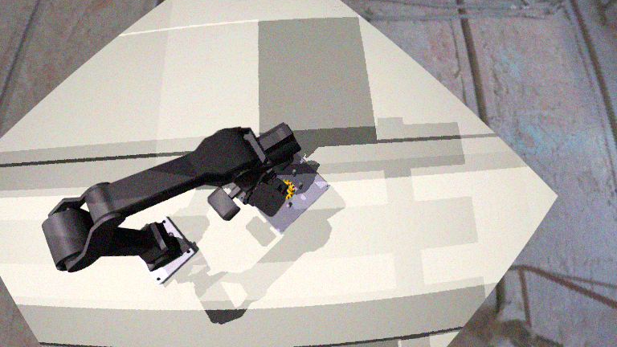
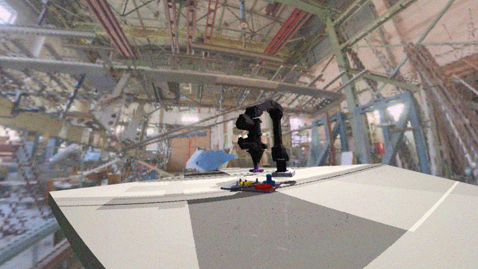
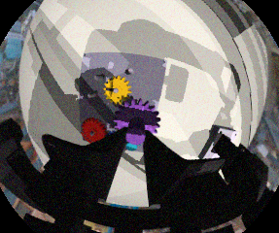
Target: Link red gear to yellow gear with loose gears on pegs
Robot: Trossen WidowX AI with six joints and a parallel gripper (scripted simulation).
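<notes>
The teal gear is 10 mm behind my gripper tip, 50 mm to the left of it and 60 mm below it. Also, from my gripper tip: purple gear (10 mm below); blue gear (30 mm ahead, 80 mm to the left, 60 mm below); yellow gear (50 mm ahead, 30 mm to the right, 70 mm below).
</notes>
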